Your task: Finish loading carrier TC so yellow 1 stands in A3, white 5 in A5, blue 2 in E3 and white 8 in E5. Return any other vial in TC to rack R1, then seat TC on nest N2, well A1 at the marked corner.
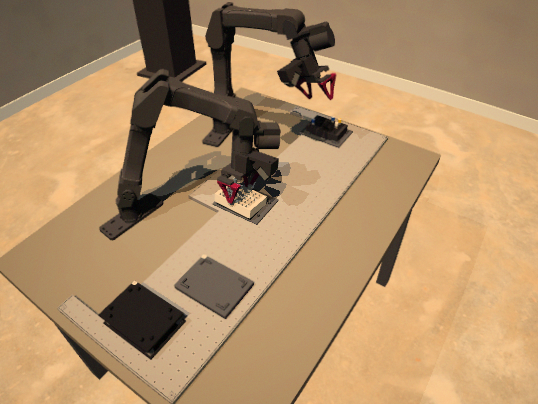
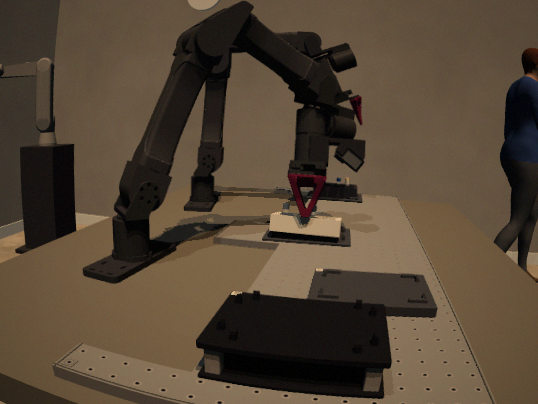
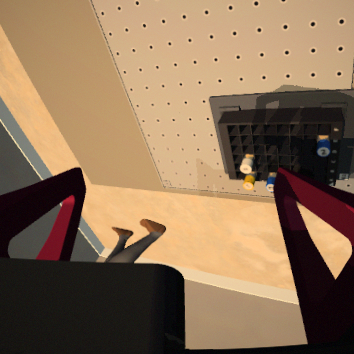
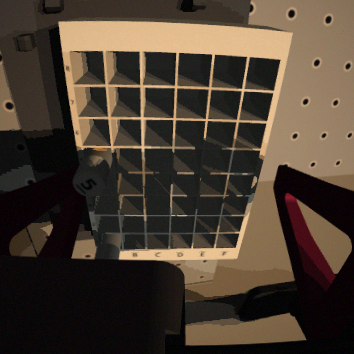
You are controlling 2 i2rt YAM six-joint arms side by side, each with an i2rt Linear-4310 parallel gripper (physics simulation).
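Pixels of known places: left gripper, between the fingertips: [image 1: 320, 99] [image 3: 179, 177]; right gripper, between the fingertips: [image 1: 239, 195] [image 2: 305, 217] [image 4: 179, 175]; left arm's base, origin of its link: [image 1: 222, 131] [image 2: 202, 203]; right arm's base, origin of its link: [image 1: 132, 216] [image 2: 132, 261].
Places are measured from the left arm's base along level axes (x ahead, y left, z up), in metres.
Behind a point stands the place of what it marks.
The cream gridded carrier [image 1: 254, 206] @[z 0.055, x 0.304, y -0.384 m] [image 2: 285, 225] @[z 0.044, x 0.204, y -0.391 m] [image 4: 175, 36] @[z 0.054, x 0.305, y -0.364 m] sits on a dark base plate. A pale vial marked 5 [image 4: 91, 176] @[z 0.069, x 0.265, y -0.322 m] stands in its A5. Another pale vial [image 4: 108, 246] @[z 0.060, x 0.214, y -0.313 m] stands lower in column A, its number hidden. My right gripper [image 1: 242, 190] @[z 0.053, x 0.243, y -0.357 m] [image 4: 179, 175] @[z 0.053, x 0.243, y -0.357 m] is open, low over the carrier, fingers on opposite sides of it; contact is unclear. My left gripper [image 1: 320, 96] @[z 0.216, x 0.376, y -0.002 m] [image 3: 179, 177] @[z 0.216, x 0.376, y -0.002 m] is open and empty, high near the black rack [image 1: 327, 132] @[z 0.048, x 0.392, y 0.068 m] [image 3: 280, 115] @[z 0.036, x 0.365, y 0.072 m]. That rack holds blue 2 [image 3: 323, 146] @[z 0.068, x 0.326, y 0.096 m], a white vial [image 3: 246, 164] @[z 0.067, x 0.409, y 0.108 m], a yellow vial [image 3: 249, 182] @[z 0.068, x 0.413, y 0.135 m] and another blue vial [image 3: 271, 182] @[z 0.066, x 0.388, y 0.139 m].
A dark grey plate [image 1: 215, 285] @[z 0.028, x 0.314, y -0.653 m] [image 2: 372, 290] @[z 0.028, x 0.304, y -0.661 m] with corner brackets and a pale corner mark lies on the perforated board [image 1: 195, 356] @[z 0.013, x 0.354, y -0.834 m] [image 2: 425, 340] @[z 0.013, x 0.342, y -0.779 m]. A raised black two-deck stand [image 1: 143, 317] @[z 0.053, x 0.212, y -0.812 m] [image 2: 300, 327] @[z 0.053, x 0.198, y -0.815 m] with small pegs stands beside it, also with a pale corner mark. A person [image 2: 522, 135] stands beyond the table.
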